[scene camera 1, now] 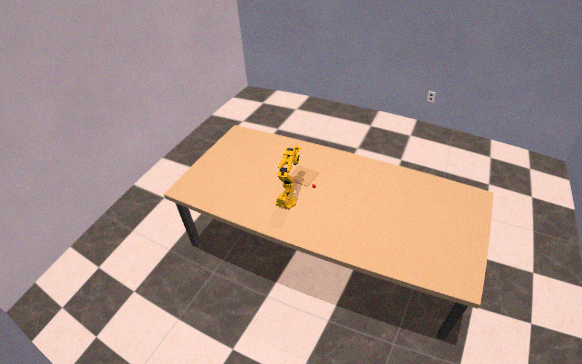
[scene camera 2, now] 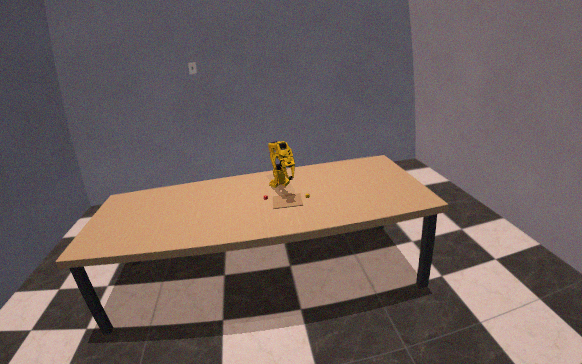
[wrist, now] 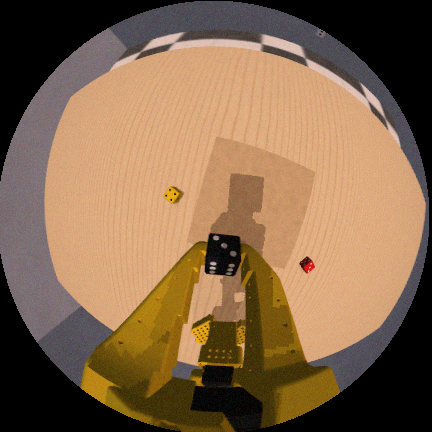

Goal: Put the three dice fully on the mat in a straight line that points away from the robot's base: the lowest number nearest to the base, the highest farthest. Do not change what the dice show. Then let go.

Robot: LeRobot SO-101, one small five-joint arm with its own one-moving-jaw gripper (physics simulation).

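Frame: origin at the arm's base, x ahead, y left, z up, level; centimetres.
Seen in the pictures: hand at its tool point: [scene camera 1: 294, 162] [scene camera 2: 292, 177] [wrist: 206, 250]; arm's base at its link origin: [scene camera 1: 287, 200] [scene camera 2: 280, 185] [wrist: 223, 324].
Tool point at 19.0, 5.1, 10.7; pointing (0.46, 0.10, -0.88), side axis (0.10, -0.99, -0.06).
Note:
Offsets run from my tool point to a thing's top centre, as dx, dy, dz. Level surfaces: height alone.
My gripper [wrist: 223, 251] [scene camera 2: 291, 177] is shut on the black die @[-0.2, -0.8, +0.8] [wrist: 222, 255], held above the table near the mat's base-side edge. One face of the black die shows three white pips; the face below it in the wrist view shows more, apparently six. The yellow die @[+1.7, +6.2, -9.1] [wrist: 172, 194] [scene camera 2: 307, 195] lies on the table left of the mat in the wrist view, four pips up; it does not show in scene camera 1. The red die @[-3.7, -13.9, -9.1] [wrist: 307, 265] [scene camera 1: 314, 186] [scene camera 2: 265, 197] lies off the mat's other side; its top number is unclear. The square mat @[+2.6, -3.9, -10.3] [wrist: 295, 192] [scene camera 1: 311, 176] [scene camera 2: 278, 204] bears no die.
The wooden table @[dz -10.7] [scene camera 1: 390, 225] [scene camera 2: 175, 220] [wrist: 120, 150] carries the yellow arm, whose base [scene camera 1: 285, 201] stands on the near side of the mat in scene camera 1. The arm's shadow falls across the mat.

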